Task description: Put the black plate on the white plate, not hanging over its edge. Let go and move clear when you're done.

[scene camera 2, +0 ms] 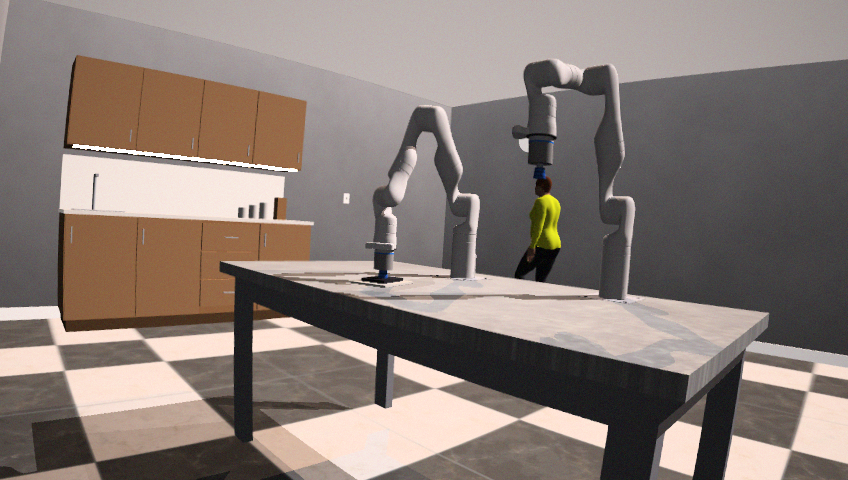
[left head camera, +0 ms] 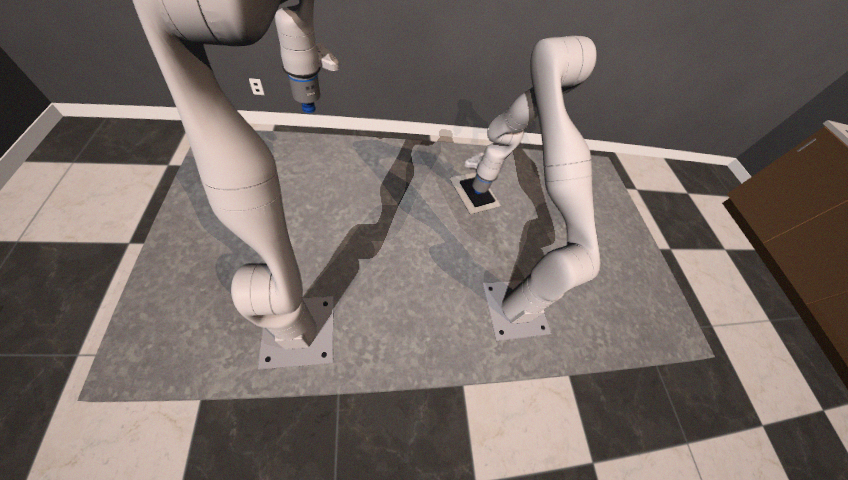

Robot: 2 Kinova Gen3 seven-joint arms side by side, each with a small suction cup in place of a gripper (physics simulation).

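Pixels of known places: left end effector, tool point: [scene camera 2: 539, 178] [left head camera: 308, 109]; right end effector, tool point: [left head camera: 477, 192]; left arm's base, origin of the base link: [scene camera 2: 612, 297] [left head camera: 298, 330]; right arm's base, origin of the base link: [scene camera 2: 461, 277] [left head camera: 516, 308].
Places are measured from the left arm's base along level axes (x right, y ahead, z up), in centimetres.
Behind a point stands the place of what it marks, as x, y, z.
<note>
The black plate [left head camera: 484, 199] {61.4, 42.0, 1.7} [scene camera 2: 371, 278] {59.4, 51.4, 1.7} lies flat over the white plate [left head camera: 470, 203] {56.1, 40.9, 0.7} [scene camera 2: 393, 284] {52.2, 48.5, 0.6}. In the left head camera its outline is inside the white plate's outline, with a pale border showing around it. Whether the two plates touch or a thin gap is between them is too small to tell. My right gripper [left head camera: 477, 191] {60.0, 46.0, 0.6} [scene camera 2: 383, 274] points down with its suction cup against the top of the black plate, and appears shut on it. My left gripper [left head camera: 308, 108] [scene camera 2: 539, 173] hangs high above the table, pointing down, open, with nothing on its cup.
The grey table [left head camera: 386, 333] {22.9, -2.6, 0.0} [scene camera 2: 505, 315] {3.2, 59.4, 0.0} carries both arm bases. The left arm base [left head camera: 321, 339] {6.0, -2.8, 0.1} [scene camera 2: 615, 279] {-2.1, 4.2, 6.4} and right arm base [left head camera: 499, 328] {55.2, -4.3, 0.1} [scene camera 2: 464, 261] {59.0, 4.5, 6.6} stand apart. Brown cabinets [left head camera: 791, 196] [scene camera 2: 101, 267] and a person in a yellow top [scene camera 2: 547, 223] are beyond the table.
</note>
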